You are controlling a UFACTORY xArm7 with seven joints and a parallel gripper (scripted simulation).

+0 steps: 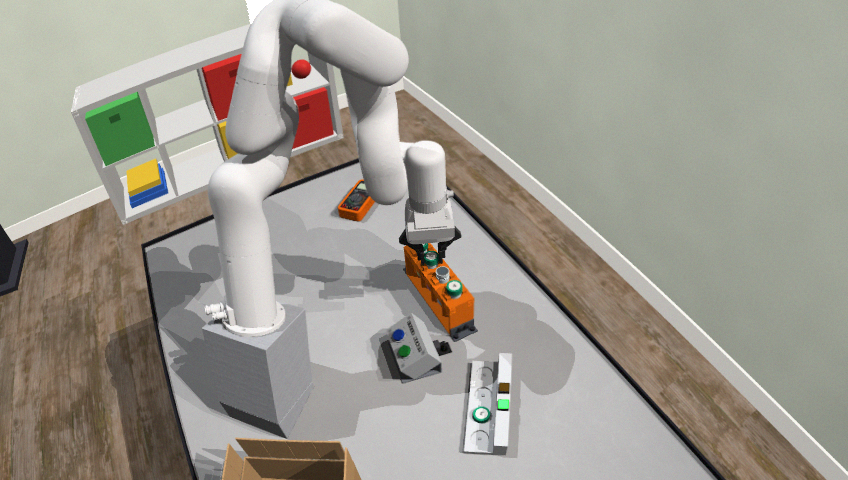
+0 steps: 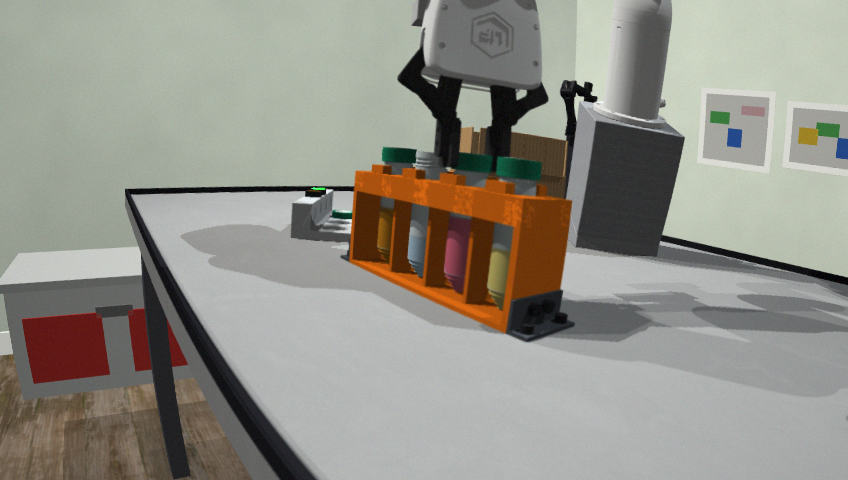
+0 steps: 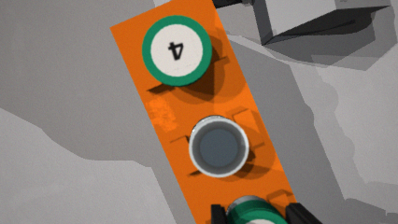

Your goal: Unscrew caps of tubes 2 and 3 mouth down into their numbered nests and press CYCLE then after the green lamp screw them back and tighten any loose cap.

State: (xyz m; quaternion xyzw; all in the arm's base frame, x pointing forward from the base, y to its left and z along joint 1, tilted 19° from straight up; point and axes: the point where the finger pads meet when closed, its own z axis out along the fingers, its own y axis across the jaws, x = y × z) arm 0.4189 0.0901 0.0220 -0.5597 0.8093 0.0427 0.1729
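My gripper is now 1 cm above the cap 2. Also, from my hand: cap 4 (10 cm to the right, 1 cm below, 1 cm ahead); tube 3 threaded neck (5 cm to the right, 1 cm below); cap 1 (5 cm to the left, 1 cm below).
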